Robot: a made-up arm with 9 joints. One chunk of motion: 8 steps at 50 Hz.
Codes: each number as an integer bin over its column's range. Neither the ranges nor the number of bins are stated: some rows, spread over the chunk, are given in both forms.
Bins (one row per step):
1: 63 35 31 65 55 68 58 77 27
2: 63 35 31 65 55 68 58 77 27
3: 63 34 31 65 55 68 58 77 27
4: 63 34 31 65 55 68 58 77 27
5: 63 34 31 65 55 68 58 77 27
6: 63 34 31 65 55 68 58 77 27
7: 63 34 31 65 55 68 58 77 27
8: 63 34 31 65 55 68 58 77 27
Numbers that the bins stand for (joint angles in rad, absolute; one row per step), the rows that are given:
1: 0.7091 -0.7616 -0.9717 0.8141 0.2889 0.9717 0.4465 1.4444 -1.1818
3: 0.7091 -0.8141 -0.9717 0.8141 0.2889 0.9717 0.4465 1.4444 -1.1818
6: 0.7091 -0.8141 -0.9717 0.8141 0.2889 0.9717 0.4465 1.4444 -1.1818
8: 0.7091 -0.8141 -0.9717 0.8141 0.2889 0.9717 0.4465 1.4444 -1.1818
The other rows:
2: 0.7091 -0.7616 -0.9717 0.8141 0.2889 0.9717 0.4465 1.4444 -1.1818
4: 0.7091 -0.8141 -0.9717 0.8141 0.2889 0.9717 0.4465 1.4444 -1.1818
5: 0.7091 -0.8141 -0.9717 0.8141 0.2889 0.9717 0.4465 1.4444 -1.1818
7: 0.7091 -0.8141 -0.9717 0.8141 0.2889 0.9717 0.4465 1.4444 -1.1818

